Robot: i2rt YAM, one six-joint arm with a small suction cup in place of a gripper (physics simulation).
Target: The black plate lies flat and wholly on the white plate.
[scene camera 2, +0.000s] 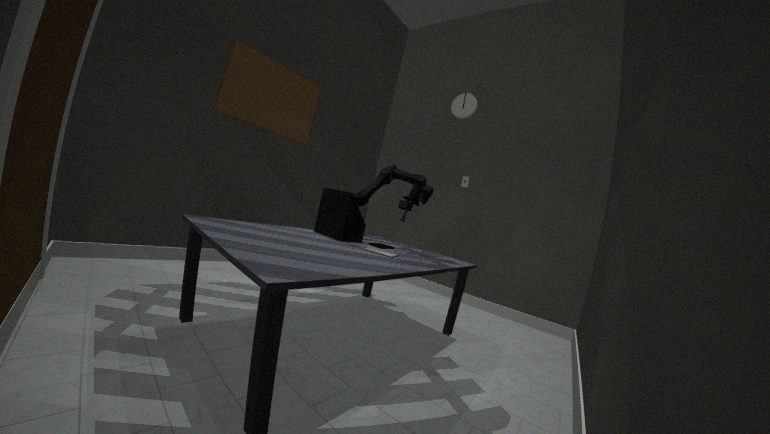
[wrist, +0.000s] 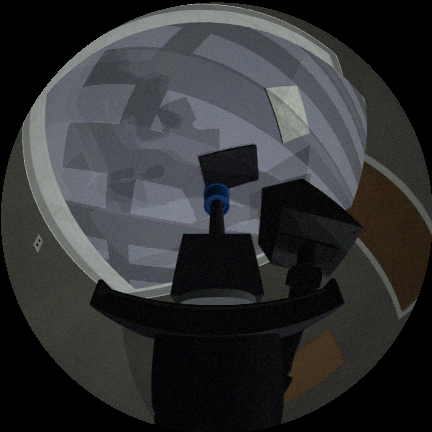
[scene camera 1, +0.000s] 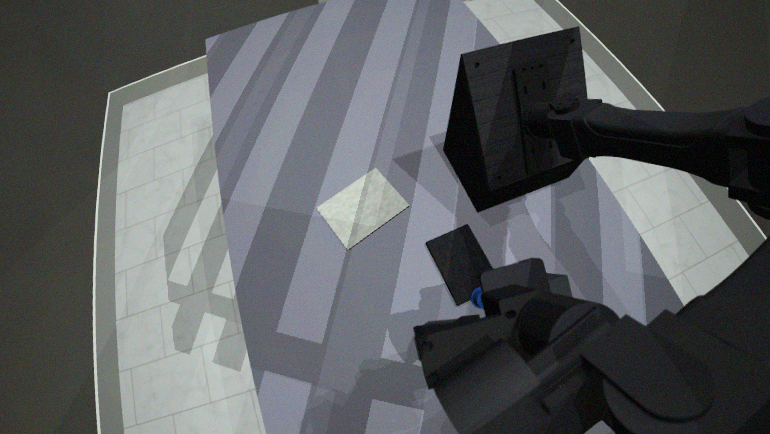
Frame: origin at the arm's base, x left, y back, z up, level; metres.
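Seen in the pictures: hand, tool point: [scene camera 2: 401, 220] [wrist: 216, 193] [scene camera 1: 480, 297]; arm's base, link origin: [scene camera 2: 346, 209] [wrist: 307, 247] [scene camera 1: 535, 118].
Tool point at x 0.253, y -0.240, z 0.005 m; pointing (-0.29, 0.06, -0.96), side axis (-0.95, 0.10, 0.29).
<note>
Pixels of each thing's top centre, then the offset from my tool point to it. Level surfaces: height alone.
- white plate, top centre: [scene camera 1: 362, 206] [wrist: 290, 111] [scene camera 2: 381, 251] dx -0.277, dy -0.105, dz -0.176 m
- black plate, top centre: [scene camera 1: 463, 262] [wrist: 231, 168] [scene camera 2: 381, 244] dx -0.087, dy +0.046, dz -0.171 m
- table, surface height: dz -0.182 m
The white plate [scene camera 1: 362, 208] [scene camera 2: 380, 251] [wrist: 289, 113] lies flat on the table, near the middle in scene camera 1. The black plate [scene camera 1: 458, 263] [scene camera 2: 381, 245] [wrist: 231, 165] lies flat on the table beside the white plate, with a strip of table between them; in scene camera 1 it is to the lower right of the white plate, and the arm hides its right corner. My gripper, a blue suction cup [scene camera 1: 477, 297] [scene camera 2: 402, 218] [wrist: 216, 199], is open and hangs well above the table with nothing on it. In the wrist view it overlaps the near edge of the black plate, but a gap shows in scene camera 2.
The black arm base block [scene camera 1: 525, 115] [scene camera 2: 339, 215] [wrist: 305, 225] stands on the table [scene camera 1: 291, 161] [scene camera 2: 301, 253] [wrist: 240, 100], close to the black plate. The arm reaches in from the right in scene camera 1. Striped shadows cross the table top.
</note>
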